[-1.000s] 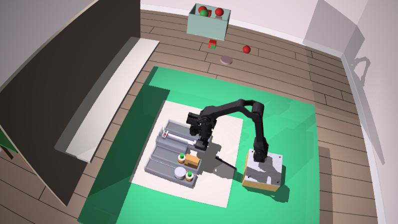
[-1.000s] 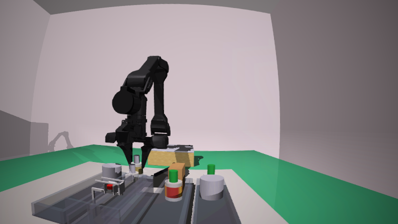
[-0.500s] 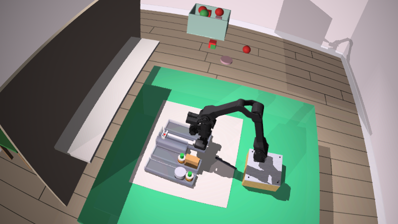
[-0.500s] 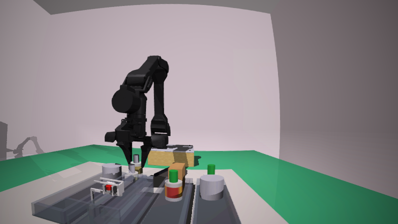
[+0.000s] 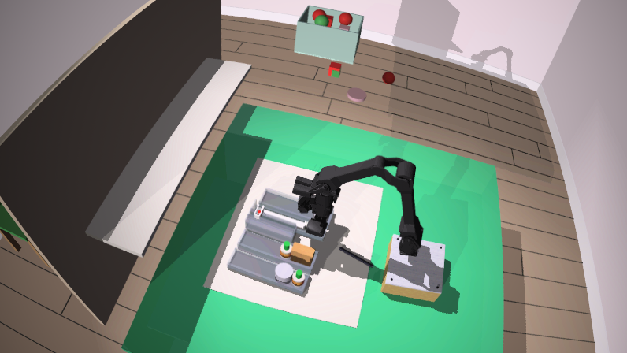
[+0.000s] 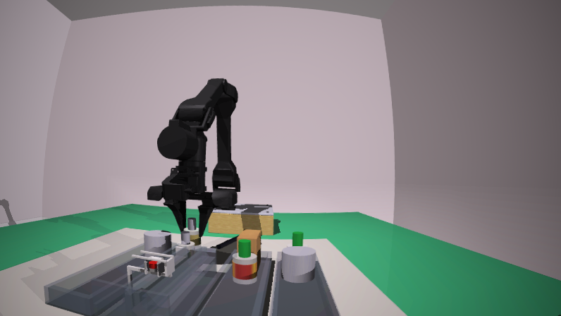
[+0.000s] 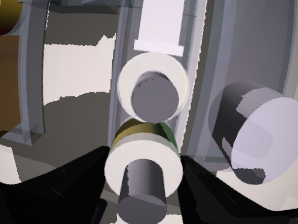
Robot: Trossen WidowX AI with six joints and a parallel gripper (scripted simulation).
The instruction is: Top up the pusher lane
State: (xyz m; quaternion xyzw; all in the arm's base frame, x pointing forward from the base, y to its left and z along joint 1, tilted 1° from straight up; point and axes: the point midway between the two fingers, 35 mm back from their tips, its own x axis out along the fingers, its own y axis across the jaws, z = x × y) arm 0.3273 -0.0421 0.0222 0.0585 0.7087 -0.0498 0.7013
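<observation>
The brown box lies 120 mm to the left of my gripper tip, 40 mm ahead of it and 20 mm below it. From my gripper tip the other things lie so: red mark 220 mm ahead, 20 mm above; then black stick 150 mm behind, 70 mm to the left, 50 mm below.
</observation>
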